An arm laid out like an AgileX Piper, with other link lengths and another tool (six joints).
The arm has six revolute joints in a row. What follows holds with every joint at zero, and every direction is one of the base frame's.
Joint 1 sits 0.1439 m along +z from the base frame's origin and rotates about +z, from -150.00 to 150.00 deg.
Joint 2 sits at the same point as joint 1 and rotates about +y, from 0.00 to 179.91 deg.
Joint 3 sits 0.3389 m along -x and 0.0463 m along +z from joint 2 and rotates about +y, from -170.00 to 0.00 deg.
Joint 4 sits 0.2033 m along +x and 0.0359 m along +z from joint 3 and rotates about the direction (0.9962, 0, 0.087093), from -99.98 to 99.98 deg.
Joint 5 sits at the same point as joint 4 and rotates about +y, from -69.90 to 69.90 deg.
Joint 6 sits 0.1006 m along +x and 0.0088 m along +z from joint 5 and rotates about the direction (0.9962, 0, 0.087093), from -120.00 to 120.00 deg.
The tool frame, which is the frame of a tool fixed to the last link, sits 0.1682 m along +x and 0.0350 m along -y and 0.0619 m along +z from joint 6; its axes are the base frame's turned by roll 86.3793, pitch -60.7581 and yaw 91.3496 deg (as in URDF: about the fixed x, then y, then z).
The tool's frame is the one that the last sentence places.
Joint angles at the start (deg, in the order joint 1, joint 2, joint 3, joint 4, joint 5, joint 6):
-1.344 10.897 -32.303 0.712 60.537 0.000
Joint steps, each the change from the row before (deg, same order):
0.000 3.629 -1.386 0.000 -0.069 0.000
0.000 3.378 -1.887 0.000 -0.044 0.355
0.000 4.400 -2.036 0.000 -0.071 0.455
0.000 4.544 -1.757 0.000 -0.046 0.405
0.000 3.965 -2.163 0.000 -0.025 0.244
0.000 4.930 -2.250 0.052 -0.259 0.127
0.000 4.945 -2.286 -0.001 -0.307 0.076
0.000 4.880 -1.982 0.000 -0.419 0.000
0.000 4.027 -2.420 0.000 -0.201 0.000
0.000 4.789 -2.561 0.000 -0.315 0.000
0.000 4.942 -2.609 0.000 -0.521 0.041
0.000 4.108 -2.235 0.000 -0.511 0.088
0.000 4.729 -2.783 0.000 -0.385 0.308
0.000 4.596 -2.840 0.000 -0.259 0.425
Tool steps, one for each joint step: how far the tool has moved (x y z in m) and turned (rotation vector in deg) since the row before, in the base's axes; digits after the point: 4 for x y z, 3 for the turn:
0.0071 -0.0002 0.0038 0.051 2.173 -0.001
0.0074 -0.0005 0.0073 0.318 1.444 -0.214
0.0104 -0.0006 0.0057 0.408 2.289 -0.287
0.0114 -0.0006 0.0022 0.368 2.737 -0.268
0.0115 -0.0005 0.0057 0.218 1.775 -0.169
0.0155 -0.0003 0.0035 0.197 2.418 -0.081
0.0168 -0.0005 0.0024 0.106 2.351 -0.061
0.0172 -0.0004 -0.0008 0.059 2.478 -0.006
0.0163 -0.0004 0.0030 0.033 1.406 -0.003
0.0195 -0.0005 -0.0001 0.045 1.912 -0.004
0.0213 -0.0006 -0.0018 0.066 1.811 -0.041
0.0186 -0.0005 -0.0024 0.079 1.362 -0.081
0.0215 -0.0008 -0.0040 0.195 1.560 -0.269
0.0211 -0.0008 -0.0054 0.243 1.496 -0.374

